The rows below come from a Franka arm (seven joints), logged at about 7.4 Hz.
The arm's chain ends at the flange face. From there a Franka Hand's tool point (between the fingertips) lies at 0.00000 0.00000 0.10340 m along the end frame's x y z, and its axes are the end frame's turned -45 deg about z.
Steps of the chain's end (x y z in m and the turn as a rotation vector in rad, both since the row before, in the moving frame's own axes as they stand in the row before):
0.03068, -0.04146, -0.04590, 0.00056, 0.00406, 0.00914
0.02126, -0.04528, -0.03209, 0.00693, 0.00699, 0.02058
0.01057, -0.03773, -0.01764, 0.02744, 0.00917, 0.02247
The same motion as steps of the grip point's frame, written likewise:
0.05135, -0.00737, -0.04590, -0.00247, 0.00327, 0.00914
0.04807, -0.01697, -0.03210, -0.00004, 0.00984, 0.02058
0.03684, -0.02051, -0.01768, 0.01292, 0.02589, 0.02247

